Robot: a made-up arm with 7 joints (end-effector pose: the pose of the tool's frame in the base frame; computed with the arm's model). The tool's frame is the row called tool.
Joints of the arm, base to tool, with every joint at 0 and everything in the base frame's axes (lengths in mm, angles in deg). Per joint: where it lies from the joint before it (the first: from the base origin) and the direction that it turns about. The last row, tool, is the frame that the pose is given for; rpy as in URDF.
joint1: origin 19 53 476 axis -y
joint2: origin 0 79 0 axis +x
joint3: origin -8 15 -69 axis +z
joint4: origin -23 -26 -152 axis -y
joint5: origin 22 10 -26 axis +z
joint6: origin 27 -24 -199 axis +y
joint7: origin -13 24 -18 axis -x
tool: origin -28 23 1 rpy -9.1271 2.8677 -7.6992
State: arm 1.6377 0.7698 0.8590 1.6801 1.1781 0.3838 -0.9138
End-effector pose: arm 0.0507 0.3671 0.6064 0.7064 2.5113 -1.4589
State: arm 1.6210 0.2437 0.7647 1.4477 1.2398 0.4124 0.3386
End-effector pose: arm 0.2249 0.3266 0.6465 1.2485 2.5338 0.0438
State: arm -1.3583 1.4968 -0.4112 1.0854 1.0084 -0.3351 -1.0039
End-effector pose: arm -0.0486 0.4516 0.3007 1.1542 -0.1108 -0.6351
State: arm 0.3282 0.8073 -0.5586 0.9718 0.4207 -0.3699 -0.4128
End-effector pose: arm 0.2578 0.3312 0.2342 0.6141 -1.3817 -0.3816
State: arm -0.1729 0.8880 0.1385 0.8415 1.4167 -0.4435 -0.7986
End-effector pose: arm 0.1331 0.4352 0.2245 0.8950 -1.0721 1.3280
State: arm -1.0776 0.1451 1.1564 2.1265 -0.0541 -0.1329 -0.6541
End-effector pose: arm -0.0094 0.3150 0.3944 1.7317 -1.0465 -0.0422
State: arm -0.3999 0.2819 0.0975 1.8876 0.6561 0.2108 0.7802
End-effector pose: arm 0.1573 0.1935 0.2702 -0.9790 -1.3338 -0.4964
